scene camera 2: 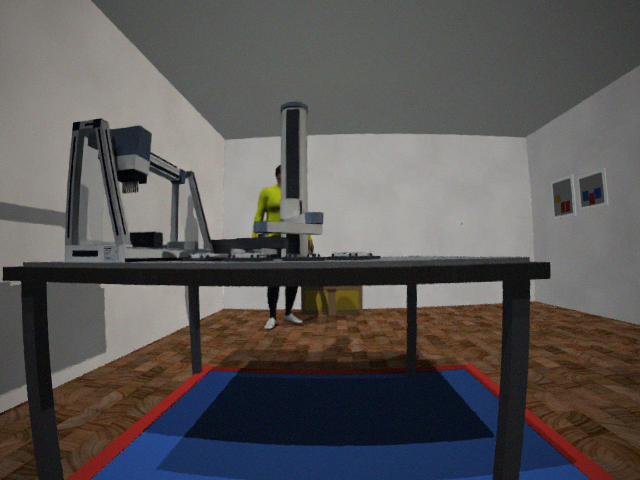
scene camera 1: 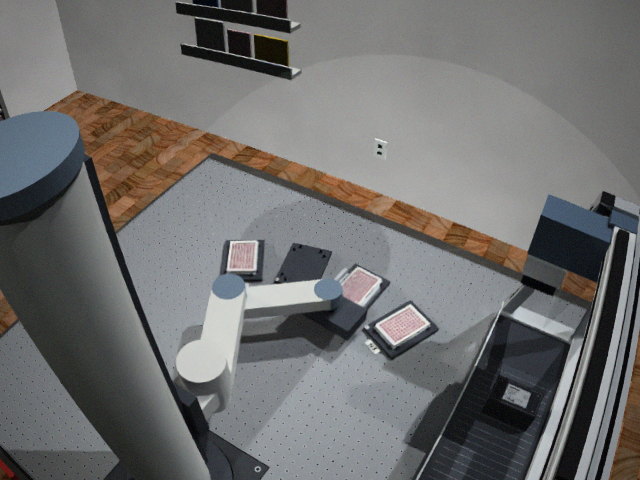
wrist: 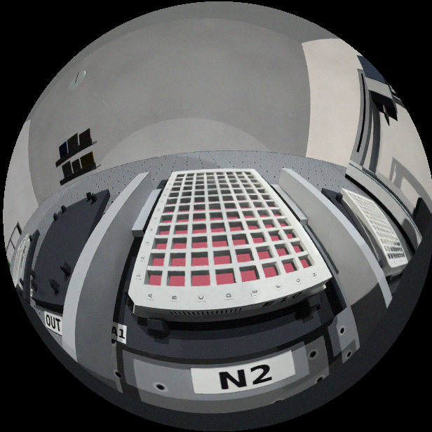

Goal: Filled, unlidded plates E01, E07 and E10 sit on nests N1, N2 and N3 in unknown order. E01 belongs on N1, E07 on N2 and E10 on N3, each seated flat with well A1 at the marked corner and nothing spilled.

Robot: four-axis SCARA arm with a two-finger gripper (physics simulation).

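Frame: origin at the arm's base, x up, y ahead, z left, level; metres.
Seen in the pictures: gripper, fingertip midpoint: point(scene camera 2: 247, 251) point(scene camera 1: 362, 279).
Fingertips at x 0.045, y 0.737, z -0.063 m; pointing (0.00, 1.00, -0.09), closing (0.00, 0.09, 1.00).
Offsets run from my fingertips to a thing's top centre. "spot": to the spot under its first point. Level surfaces: height alone.
Plate E10 @[dx -0.005, dy -0.023, dz +0.002 m] point(wrist: 207, 295) point(scene camera 1: 361, 284), with red-filled wells, sits on nest N2 point(wrist: 200, 345) point(scene camera 1: 384, 283). It looks level. Its A1 well is at the nest's corner labelled A1. My gripper point(wrist: 217, 178) point(scene camera 1: 359, 285) is shut on E10, with its pads against both long sides. A second filled plate @[dx -0.006, dy -0.081, dz -0.165 m] point(scene camera 1: 403, 324) point(wrist: 377, 230) sits on the nest @[spot: dx -0.020, dy -0.160, dz -0.182 m] point(scene camera 1: 394, 351) to the right. A third filled plate @[dx -0.006, dy -0.095, dz +0.345 m] point(scene camera 1: 242, 255) point(wrist: 21, 257) sits on the far left nest @[spot: dx -0.020, dy -0.124, dz +0.267 m] point(scene camera 1: 258, 275). Their names and nest labels are too small to read.
A bare dark nest @[dx -0.010, dy -0.023, dz +0.178 m] point(scene camera 1: 306, 261) point(wrist: 75, 245) labelled OUT lies between the left plate and N2. The arm's dark hand point(scene camera 1: 343, 319) reaches over the table beside N2. A gantry machine point(scene camera 2: 95, 191) with a dark deck @[dx +0.017 m] point(scene camera 1: 475, 397) stands on the right in scene camera 1. A person point(scene camera 2: 268, 204) stands behind the table.
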